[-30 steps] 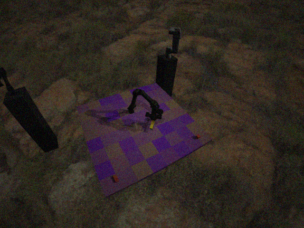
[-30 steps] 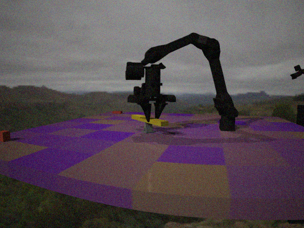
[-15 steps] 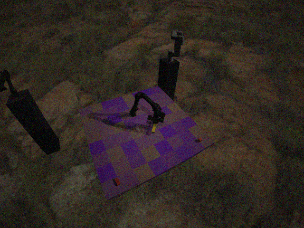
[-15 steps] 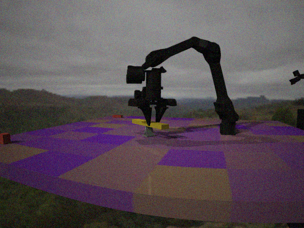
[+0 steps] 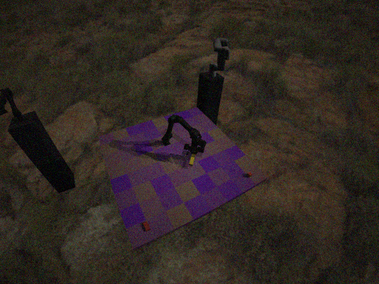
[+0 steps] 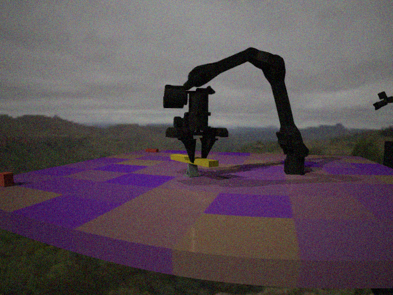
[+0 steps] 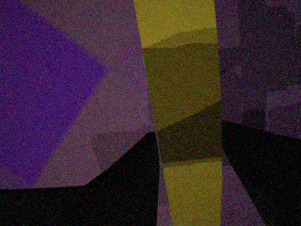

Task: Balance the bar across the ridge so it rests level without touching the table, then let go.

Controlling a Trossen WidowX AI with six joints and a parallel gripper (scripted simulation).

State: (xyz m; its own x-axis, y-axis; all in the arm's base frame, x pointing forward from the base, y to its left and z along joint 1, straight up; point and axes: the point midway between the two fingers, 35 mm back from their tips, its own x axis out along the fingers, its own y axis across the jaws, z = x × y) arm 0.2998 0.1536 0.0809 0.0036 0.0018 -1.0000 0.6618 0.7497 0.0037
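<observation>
Now: gripper tip 2 cm to the left of the yellow bar and 2 cm short of it.
</observation>
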